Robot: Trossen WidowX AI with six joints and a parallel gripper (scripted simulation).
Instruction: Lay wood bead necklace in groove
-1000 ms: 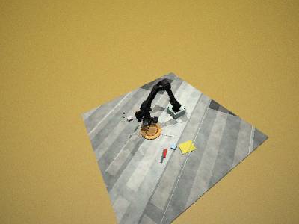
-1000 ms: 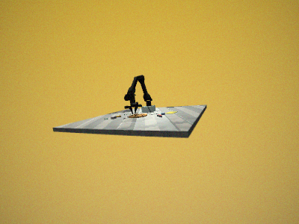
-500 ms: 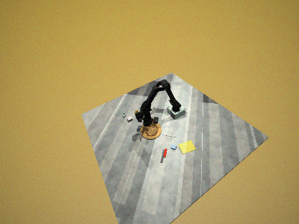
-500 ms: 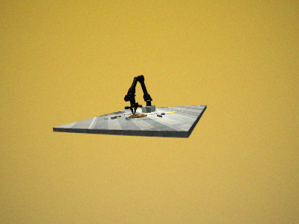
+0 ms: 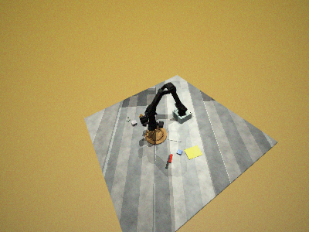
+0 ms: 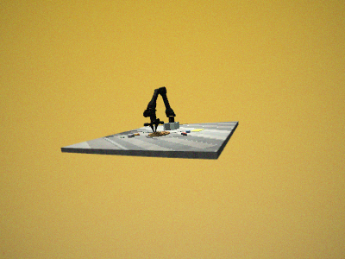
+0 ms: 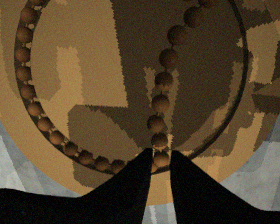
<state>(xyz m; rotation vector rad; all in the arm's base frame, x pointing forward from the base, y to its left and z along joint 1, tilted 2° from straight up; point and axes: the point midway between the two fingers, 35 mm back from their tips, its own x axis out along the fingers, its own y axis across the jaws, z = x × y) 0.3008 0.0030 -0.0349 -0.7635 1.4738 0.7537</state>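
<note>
Right now the round bead board is 10 mm ahead of my gripper tip, 60 mm to the left of it and 10 mm below it. The rest, counted from my gripper tip: thin grey stick (120 mm behind, 180 mm to the left, 10 mm below); then small blue block (100 mm behind, 300 mm to the left, 10 mm below); then grey piece (150 mm ahead, 170 mm to the right).
</note>
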